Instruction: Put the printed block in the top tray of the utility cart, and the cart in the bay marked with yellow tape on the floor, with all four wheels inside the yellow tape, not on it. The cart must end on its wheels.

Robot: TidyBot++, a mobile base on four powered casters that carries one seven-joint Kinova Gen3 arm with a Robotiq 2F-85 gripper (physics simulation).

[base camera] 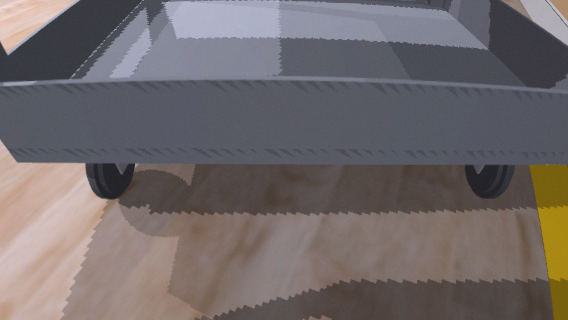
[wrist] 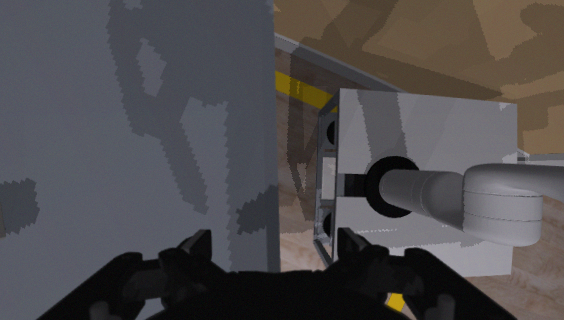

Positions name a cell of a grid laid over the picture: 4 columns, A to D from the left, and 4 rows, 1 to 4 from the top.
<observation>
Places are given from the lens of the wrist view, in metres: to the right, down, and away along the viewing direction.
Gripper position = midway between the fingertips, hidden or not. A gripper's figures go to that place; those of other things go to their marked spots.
my gripper (wrist: B4): -0.01, 0.06, 0.16
yellow tape (wrist: C2): 0.01, -0.32, 0.97
</observation>
